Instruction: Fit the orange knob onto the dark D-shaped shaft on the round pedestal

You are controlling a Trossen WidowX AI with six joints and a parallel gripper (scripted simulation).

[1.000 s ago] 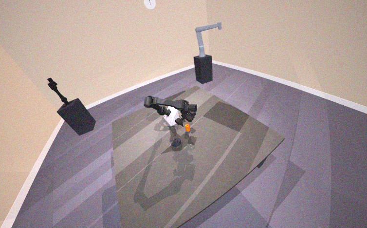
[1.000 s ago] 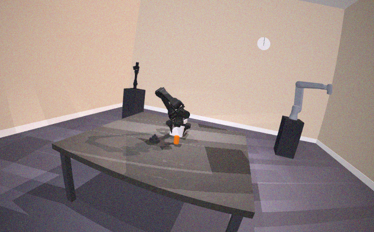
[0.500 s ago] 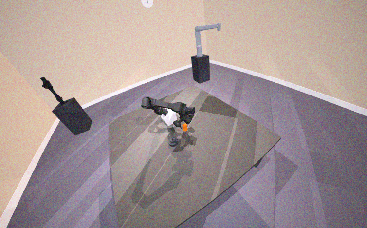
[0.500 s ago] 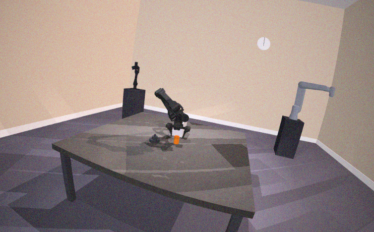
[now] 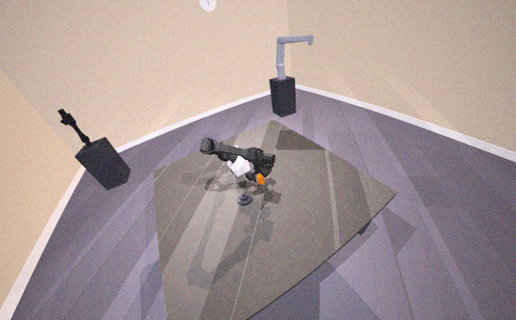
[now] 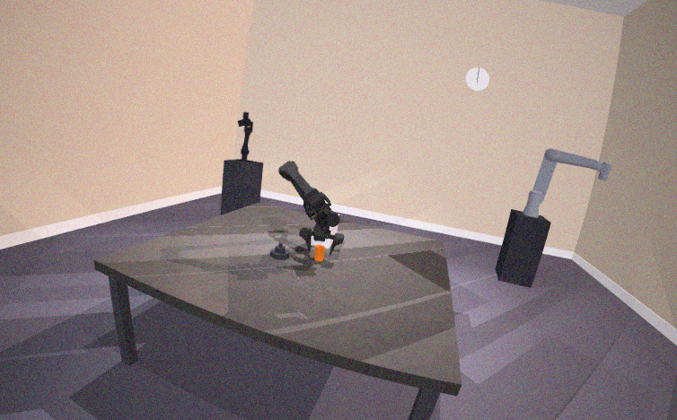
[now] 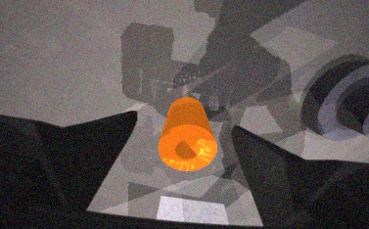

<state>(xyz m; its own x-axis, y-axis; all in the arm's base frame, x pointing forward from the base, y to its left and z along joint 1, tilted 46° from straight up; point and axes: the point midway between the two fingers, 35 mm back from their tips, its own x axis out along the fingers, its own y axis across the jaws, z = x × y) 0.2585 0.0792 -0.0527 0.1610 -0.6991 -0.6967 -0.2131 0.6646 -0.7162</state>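
My gripper tip is now right at the orange knob. Also, from my gripper tip: round pedestal: 80 mm ahead, 150 mm to the right.
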